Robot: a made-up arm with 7 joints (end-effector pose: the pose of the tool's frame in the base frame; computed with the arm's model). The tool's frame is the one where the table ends. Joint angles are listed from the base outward.
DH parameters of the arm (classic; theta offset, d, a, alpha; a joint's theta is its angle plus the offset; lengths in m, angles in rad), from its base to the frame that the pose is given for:
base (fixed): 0 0.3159 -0.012 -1.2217
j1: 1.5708 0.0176 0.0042 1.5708
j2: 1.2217 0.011 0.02 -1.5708
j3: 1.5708 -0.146 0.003 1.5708
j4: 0 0.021 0.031 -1.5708
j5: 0 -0.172 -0.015 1.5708
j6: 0 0.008 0.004 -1.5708
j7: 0.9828 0 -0.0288 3.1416
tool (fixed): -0.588 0.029 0 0
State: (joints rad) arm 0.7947 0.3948 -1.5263 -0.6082 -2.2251 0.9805 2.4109
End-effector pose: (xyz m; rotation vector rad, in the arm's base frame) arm -0.1818 0.0603 0.0766 -1.1394 2.6387 -0.8402
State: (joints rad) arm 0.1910 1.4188 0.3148 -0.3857 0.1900 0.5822 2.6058
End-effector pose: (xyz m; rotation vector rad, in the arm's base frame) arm -0.0179 0.3534 0.3010 -1.3446 -1.3452 -0.7136
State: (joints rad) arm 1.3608 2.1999 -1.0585 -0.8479 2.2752 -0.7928 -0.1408
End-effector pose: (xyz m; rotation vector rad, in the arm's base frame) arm 0.0618 0.3442 0.3691 -0.8944 1.6612 0.9087
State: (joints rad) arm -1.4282 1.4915 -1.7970 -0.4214 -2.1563 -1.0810 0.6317
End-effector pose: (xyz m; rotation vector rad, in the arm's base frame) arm 0.1469 0.3055 0.3687 -0.5175 -2.1702 -1.3990
